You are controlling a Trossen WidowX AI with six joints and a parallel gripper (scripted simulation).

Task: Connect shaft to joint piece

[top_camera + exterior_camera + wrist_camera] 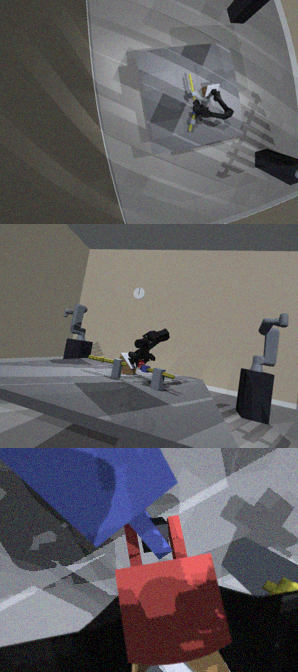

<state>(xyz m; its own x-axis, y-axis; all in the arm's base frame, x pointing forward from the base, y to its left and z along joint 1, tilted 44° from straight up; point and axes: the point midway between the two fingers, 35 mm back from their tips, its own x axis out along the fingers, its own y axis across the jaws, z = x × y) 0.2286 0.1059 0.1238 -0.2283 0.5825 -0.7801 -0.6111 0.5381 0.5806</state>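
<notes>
The red joint piece is 30 mm above my gripper tip, 20 mm ahead of it and 10 mm to the left of it.
</notes>
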